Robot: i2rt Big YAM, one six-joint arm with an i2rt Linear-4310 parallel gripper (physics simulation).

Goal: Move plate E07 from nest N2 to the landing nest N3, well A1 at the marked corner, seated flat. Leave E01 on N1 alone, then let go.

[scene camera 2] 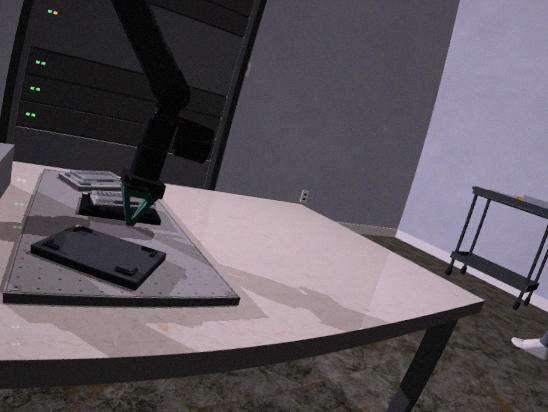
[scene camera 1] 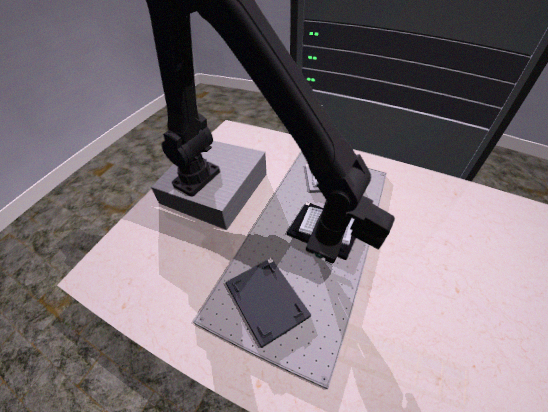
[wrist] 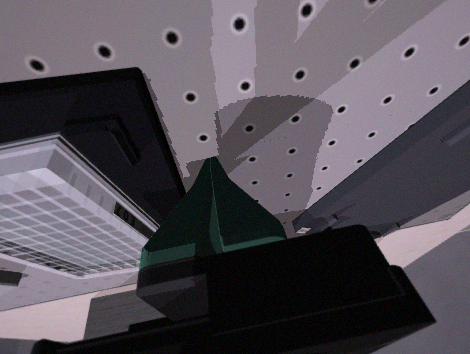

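Plate E07 (scene camera 1: 310, 220) (scene camera 2: 107, 199) (wrist: 45, 195), white with a well grid, lies on black nest N2 (scene camera 1: 295, 229) (scene camera 2: 89, 208) (wrist: 100, 102). In the wrist view a gap shows between the plate and a corner bracket; whether it sits flat is unclear. My gripper (scene camera 2: 131, 222) (wrist: 212, 165) is shut and empty, its green tips beside N2 on the side facing N3. In scene camera 1 the wrist partly hides N2. Dark landing nest N3 (scene camera 1: 267, 305) (scene camera 2: 100, 254) (wrist: 395, 165) is bare, with a small white corner tag (scene camera 1: 270, 260) (wrist: 303, 230). Plate E01 (scene camera 2: 95, 176) is on N1 (scene camera 2: 68, 181).
The nests stand on a perforated grey board (scene camera 1: 310, 357) (scene camera 2: 200, 287) (wrist: 270, 50) on the pale table (scene camera 1: 450, 300) (scene camera 2: 310, 250). The arm's base is on a grey block (scene camera 1: 242, 175). A server rack (scene camera 1: 400, 125) stands behind, and a cart (scene camera 2: 492, 270) stands off to the right.
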